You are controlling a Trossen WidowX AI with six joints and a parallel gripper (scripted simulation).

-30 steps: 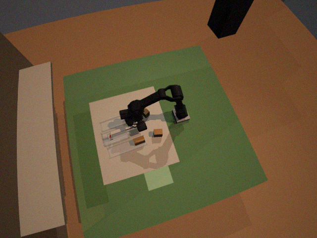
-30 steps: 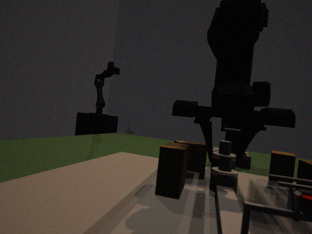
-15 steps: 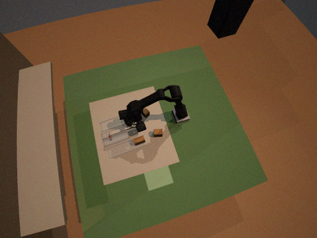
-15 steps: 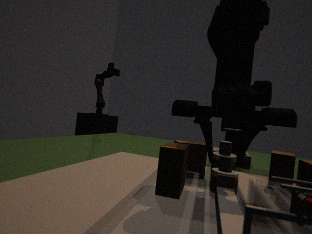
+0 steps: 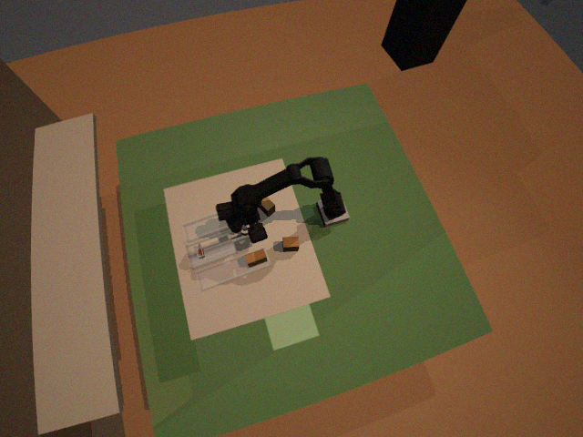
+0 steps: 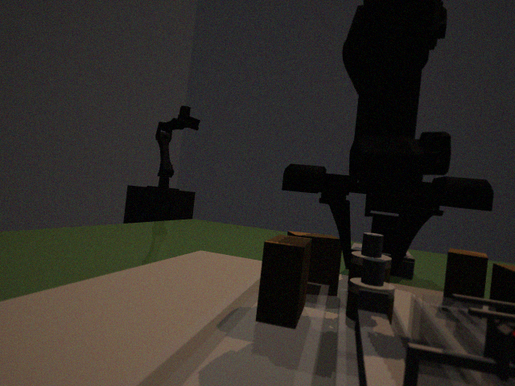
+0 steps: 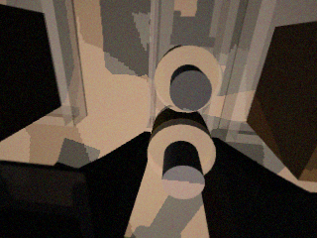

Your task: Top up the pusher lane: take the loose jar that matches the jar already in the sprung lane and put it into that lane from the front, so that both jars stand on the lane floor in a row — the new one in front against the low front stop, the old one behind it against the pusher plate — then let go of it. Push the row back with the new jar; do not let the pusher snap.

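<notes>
The beige board lies 7 cm ahead of my gripper tip, 2 cm to the left of it and 5 cm below it. The rest, counted from my gripper tip: long beige shelf (52 cm ahead, 3 cm to the right, 32 cm above); red-topped part (22 cm ahead, 3 cm to the left, 2 cm above).
</notes>
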